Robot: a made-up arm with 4 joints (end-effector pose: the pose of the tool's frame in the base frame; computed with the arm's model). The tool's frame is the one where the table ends. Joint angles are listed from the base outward.
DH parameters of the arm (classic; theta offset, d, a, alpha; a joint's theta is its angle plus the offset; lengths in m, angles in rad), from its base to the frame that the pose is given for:
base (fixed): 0 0.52 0.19 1.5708
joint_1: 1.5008 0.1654 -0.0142 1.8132
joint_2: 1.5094 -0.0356 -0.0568 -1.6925
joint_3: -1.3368 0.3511 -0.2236 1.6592
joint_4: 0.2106 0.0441 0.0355 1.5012
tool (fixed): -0.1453 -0.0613 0 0
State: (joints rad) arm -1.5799 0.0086 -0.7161 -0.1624
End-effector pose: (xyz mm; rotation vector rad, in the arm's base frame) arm -186.0 -242.9 814.0 0.4478 1.7753 0.4928
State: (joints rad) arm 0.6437 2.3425 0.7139 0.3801
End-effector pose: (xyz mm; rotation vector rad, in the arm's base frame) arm -229.8 -82.5 787.5 1.6064 1.4159 0.7698
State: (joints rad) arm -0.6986 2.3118 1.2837 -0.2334
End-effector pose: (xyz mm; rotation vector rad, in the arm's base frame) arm 428.2 -18.6 893.2 1.1219 2.5012 -1.2785
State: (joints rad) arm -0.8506 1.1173 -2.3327 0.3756
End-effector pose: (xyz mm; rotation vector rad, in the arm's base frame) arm -149.4 111.9 363.3 1.1465 -0.0867 1.7164
